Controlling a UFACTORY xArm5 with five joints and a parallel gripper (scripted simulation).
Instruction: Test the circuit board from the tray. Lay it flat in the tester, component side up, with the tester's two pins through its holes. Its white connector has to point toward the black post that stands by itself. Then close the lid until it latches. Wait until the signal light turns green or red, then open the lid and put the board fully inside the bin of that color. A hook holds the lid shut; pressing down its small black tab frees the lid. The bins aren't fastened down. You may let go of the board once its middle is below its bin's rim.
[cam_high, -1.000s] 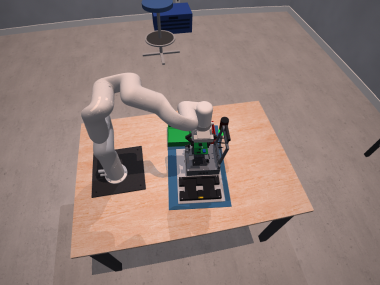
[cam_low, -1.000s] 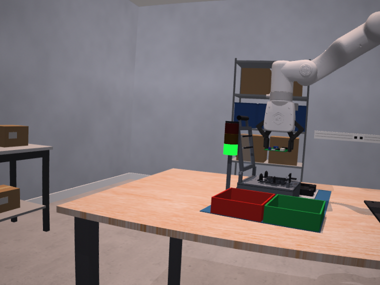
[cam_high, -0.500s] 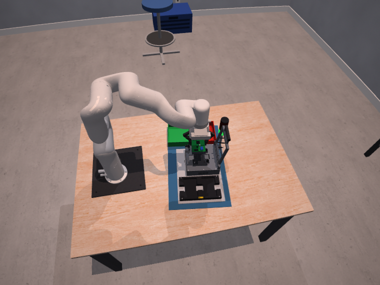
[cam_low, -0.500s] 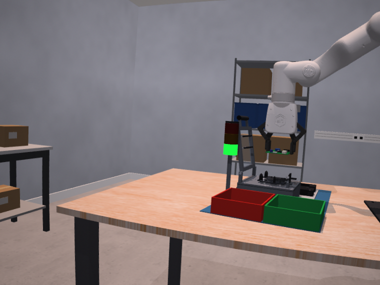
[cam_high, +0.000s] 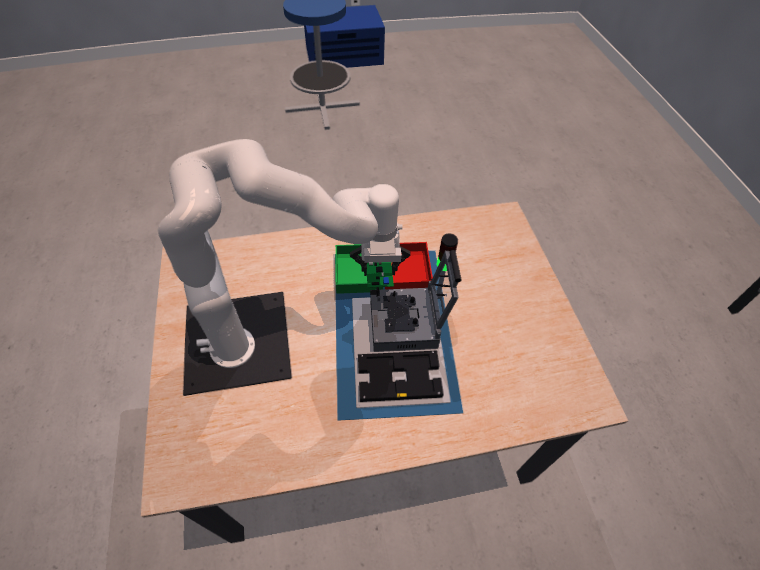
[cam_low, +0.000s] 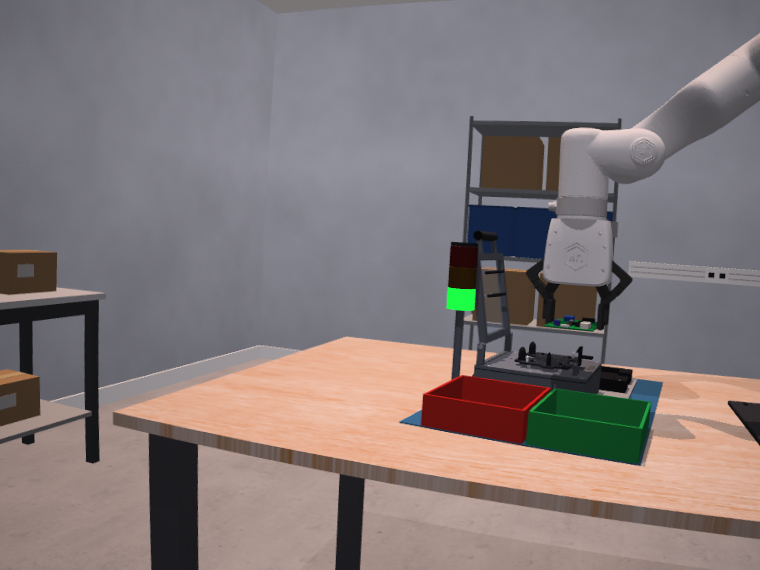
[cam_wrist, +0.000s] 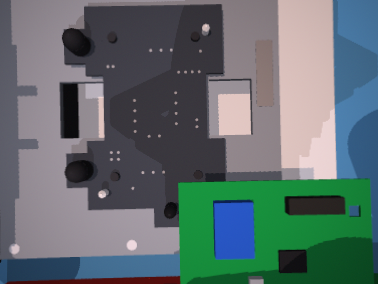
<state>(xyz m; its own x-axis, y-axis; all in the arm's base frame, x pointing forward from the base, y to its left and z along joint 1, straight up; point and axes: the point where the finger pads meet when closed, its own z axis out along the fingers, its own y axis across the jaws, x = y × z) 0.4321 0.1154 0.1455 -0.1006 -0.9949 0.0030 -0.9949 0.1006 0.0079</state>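
Now: hand 5 cm past the green bin, 11 cm to the right of it and 14 cm above it. Round my hand: red bin: 10 cm ahead, 10 cm to the left, 14 cm below; then lid: 16 cm ahead, 11 cm to the right, 3 cm above; then green circuit board: 1 cm below.
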